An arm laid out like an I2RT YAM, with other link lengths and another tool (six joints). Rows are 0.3 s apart.
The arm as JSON. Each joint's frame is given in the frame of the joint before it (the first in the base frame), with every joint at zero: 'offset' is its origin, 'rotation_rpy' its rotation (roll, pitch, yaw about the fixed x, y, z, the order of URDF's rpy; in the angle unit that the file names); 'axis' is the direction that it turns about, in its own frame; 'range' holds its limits. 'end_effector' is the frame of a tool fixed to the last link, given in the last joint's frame.
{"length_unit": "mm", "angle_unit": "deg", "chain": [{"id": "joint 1", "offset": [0.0, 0.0, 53.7], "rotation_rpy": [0.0, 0.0, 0.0], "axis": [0.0, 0.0, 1.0], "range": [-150.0, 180.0]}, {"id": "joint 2", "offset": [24.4, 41.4, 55.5], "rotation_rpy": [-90.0, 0.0, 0.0], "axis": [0.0, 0.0, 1.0], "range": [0.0, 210.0]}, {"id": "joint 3", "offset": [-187.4, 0.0, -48.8], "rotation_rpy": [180.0, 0.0, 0.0], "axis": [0.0, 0.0, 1.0], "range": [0.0, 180.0]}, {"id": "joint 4", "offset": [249.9, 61.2, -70.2], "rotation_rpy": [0.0, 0.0, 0.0], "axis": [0.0, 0.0, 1.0], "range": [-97.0, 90.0]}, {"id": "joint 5", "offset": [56.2, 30.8, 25.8], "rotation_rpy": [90.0, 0.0, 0.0], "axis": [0.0, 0.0, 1.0], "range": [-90.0, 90.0]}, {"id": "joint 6", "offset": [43.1, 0.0, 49.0], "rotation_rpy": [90.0, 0.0, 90.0], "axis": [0.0, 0.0, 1.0], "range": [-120.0, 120.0]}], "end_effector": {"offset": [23.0, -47.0, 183.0], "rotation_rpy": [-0.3, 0.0, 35.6]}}
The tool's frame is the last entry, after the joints.
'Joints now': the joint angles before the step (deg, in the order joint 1, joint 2, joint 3, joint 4, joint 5, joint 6). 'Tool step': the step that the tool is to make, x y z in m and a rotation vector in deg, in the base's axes. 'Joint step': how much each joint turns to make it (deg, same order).
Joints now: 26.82, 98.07, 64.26, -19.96, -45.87, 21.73
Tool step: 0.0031, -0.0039, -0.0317, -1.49, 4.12, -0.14
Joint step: -1.03, 6.83, 2.74, -0.75, -0.90, -0.68
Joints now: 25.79, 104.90, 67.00, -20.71, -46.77, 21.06
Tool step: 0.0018, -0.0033, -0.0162, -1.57, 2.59, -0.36
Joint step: -0.40, 3.81, 2.64, -2.03, 0.24, -0.26
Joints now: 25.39, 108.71, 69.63, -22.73, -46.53, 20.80
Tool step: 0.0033, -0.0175, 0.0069, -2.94, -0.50, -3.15
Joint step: -0.56, -4.74, -2.11, -2.52, 3.76, 1.29
